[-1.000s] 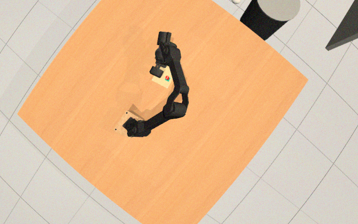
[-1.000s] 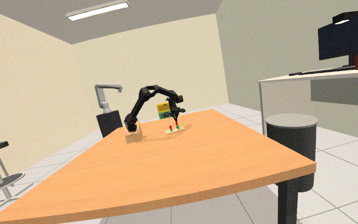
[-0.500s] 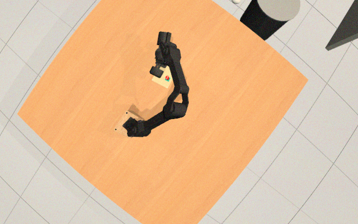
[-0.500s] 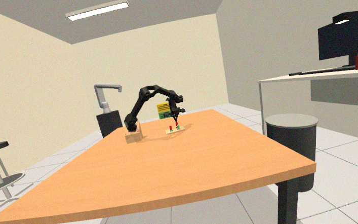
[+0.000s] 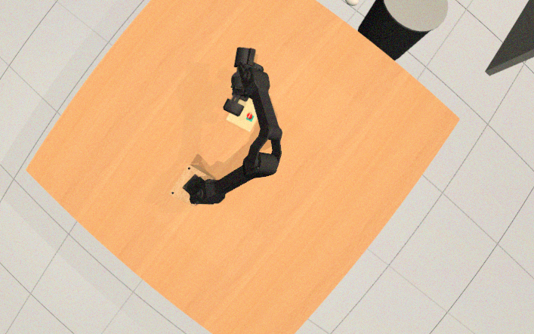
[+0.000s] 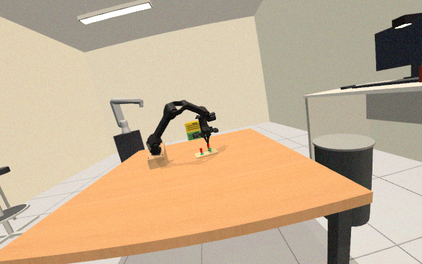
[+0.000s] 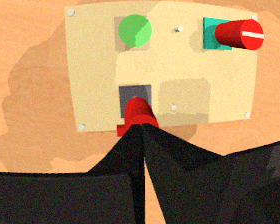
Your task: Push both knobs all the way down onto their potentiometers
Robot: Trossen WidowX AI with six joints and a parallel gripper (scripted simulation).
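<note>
The red knob is 10 mm below my gripper tip.
</note>
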